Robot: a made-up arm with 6 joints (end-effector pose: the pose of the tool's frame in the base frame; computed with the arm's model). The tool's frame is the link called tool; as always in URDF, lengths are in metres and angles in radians.
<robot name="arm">
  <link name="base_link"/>
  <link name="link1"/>
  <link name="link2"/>
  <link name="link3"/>
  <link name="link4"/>
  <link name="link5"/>
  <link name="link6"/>
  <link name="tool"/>
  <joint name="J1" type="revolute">
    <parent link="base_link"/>
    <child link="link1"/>
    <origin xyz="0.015 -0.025 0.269"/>
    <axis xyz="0 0 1"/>
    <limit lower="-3.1" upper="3.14" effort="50" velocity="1.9"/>
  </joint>
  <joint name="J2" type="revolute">
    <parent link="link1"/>
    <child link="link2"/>
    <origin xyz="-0.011 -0.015 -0.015" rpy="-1.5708 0 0"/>
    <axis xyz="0 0 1"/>
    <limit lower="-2.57" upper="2.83" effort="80" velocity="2.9"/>
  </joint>
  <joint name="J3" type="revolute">
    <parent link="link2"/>
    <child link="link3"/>
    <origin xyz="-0.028 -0.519 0.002" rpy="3.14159 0 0"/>
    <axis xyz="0 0 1"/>
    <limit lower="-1.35" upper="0.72" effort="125" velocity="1.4"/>
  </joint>
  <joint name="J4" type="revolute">
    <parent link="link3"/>
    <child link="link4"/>
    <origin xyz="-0.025 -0.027 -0.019" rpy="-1.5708 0 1.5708"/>
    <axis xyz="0 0 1"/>
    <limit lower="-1.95" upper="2.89" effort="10" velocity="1.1"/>
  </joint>
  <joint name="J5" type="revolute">
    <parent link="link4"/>
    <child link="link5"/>
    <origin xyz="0.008 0.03 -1.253" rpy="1.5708 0 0"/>
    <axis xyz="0 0 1"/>
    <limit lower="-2.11" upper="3.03" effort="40" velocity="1.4"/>
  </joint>
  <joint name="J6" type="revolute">
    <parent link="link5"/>
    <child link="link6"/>
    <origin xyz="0.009 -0.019 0.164" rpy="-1.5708 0 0"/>
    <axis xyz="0 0 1"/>
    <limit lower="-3.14" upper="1.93" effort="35" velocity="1.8"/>
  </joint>
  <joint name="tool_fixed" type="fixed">
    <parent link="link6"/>
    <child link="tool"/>
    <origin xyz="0.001 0.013 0" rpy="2.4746 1.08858 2.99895"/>
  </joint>
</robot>
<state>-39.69 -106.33 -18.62 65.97 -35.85 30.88</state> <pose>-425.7 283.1 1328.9 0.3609 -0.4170 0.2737 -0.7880</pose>
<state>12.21 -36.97 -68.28 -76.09 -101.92 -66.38</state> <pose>639.6 99.3 -128.8 0.0554 -0.5755 -0.7817 -0.2338</pose>
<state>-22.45 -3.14 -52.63 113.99 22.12 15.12</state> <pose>780.3 -260.4 -125.7 0.2278 -0.8752 0.2737 0.3275</pose>
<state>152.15 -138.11 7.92 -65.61 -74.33 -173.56</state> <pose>1164.8 -578.6 679.2 0.6997 0.1758 -0.5613 -0.4055</pose>
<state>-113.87 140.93 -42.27 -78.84 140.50 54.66</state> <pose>330.0 782.7 82.5 0.0677 0.0575 -0.9905 0.1052</pose>
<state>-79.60 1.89 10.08 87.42 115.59 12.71</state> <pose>247.6 -1167.4 1040.5 0.3409 -0.9358 -0.0892 -0.0133</pose>
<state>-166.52 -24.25 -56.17 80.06 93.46 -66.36</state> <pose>-789.3 -226.9 167.6 0.8070 -0.0691 0.2200 -0.5436</pose>
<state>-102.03 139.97 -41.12 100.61 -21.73 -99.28</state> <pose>255.7 855.3 -205.4 0.0197 0.6742 0.6619 0.3270</pose>
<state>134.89 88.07 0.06 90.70 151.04 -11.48</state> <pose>-448.4 420.8 -901.8 0.3830 -0.3634 0.0748 -0.8460</pose>
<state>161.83 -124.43 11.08 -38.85 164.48 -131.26</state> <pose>1185.8 -301.0 867.6 0.2220 -0.3453 0.5886 0.6965</pose>
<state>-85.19 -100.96 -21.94 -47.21 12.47 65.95</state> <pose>-86.5 132.6 1330.3 0.4158 -0.4829 -0.1279 -0.7599</pose>
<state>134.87 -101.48 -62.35 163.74 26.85 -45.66</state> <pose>-406.0 205.2 884.9 0.3221 -0.4487 -0.8173 0.1639</pose>
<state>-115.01 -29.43 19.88 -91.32 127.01 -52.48</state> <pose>-244.6 -576.1 1502.2 0.1158 0.4583 0.8583 0.1994</pose>
